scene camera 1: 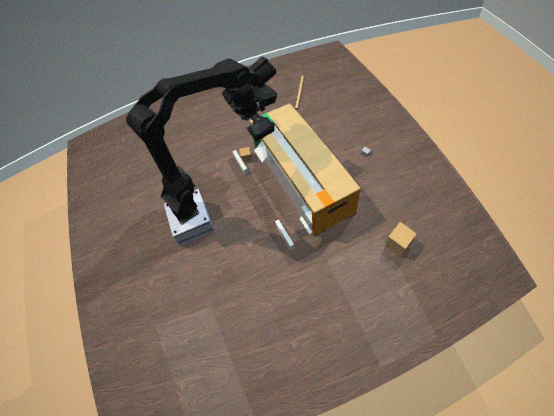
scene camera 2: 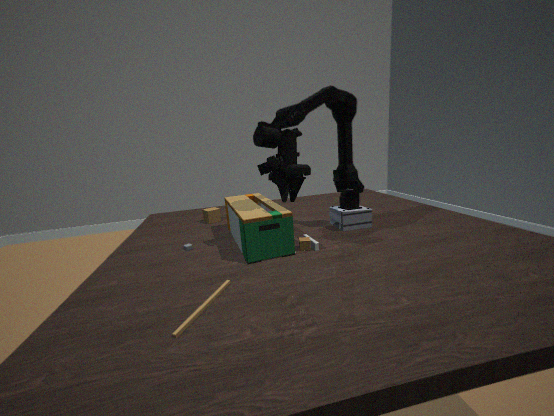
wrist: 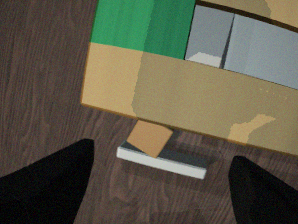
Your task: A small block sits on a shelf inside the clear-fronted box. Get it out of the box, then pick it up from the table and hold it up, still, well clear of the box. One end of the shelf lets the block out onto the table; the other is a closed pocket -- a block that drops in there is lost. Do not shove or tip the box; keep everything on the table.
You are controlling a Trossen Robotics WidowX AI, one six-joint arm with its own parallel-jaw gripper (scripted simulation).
Observation:
I see my gripper (scene camera 2: 288,202), a small tan block (wrist: 150,138) and a long tan box (scene camera 1: 323,192).
The long tan box shows as well in the wrist view (wrist: 221,76). My gripper also shows in scene camera 1 (scene camera 1: 252,126) and in the wrist view (wrist: 164,158).

